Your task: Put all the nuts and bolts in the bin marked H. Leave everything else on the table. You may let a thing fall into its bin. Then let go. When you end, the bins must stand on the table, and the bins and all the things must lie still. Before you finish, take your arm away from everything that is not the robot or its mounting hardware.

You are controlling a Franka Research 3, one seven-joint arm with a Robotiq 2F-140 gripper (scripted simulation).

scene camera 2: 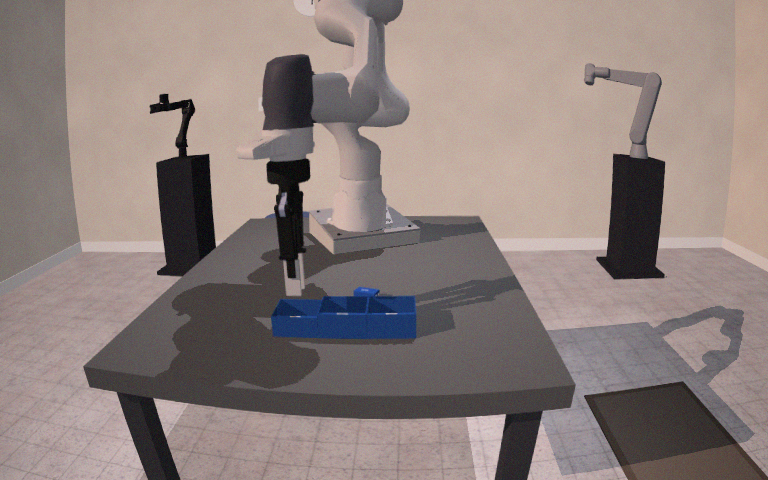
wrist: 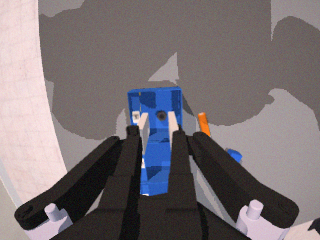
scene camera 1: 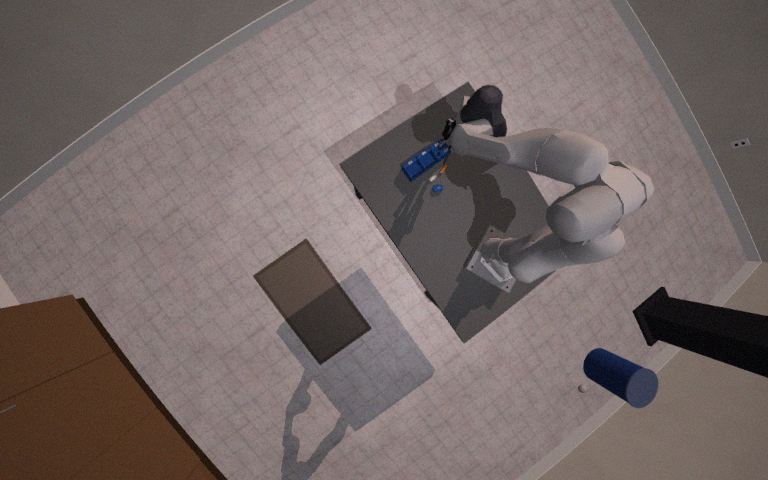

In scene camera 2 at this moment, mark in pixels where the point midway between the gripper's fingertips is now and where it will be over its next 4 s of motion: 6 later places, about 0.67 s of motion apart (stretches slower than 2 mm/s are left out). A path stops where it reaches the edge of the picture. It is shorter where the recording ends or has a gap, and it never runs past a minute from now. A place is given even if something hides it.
My gripper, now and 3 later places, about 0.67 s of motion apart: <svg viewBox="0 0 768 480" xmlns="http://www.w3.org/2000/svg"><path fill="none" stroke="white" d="M295 291L295 282L292 233L292 214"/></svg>
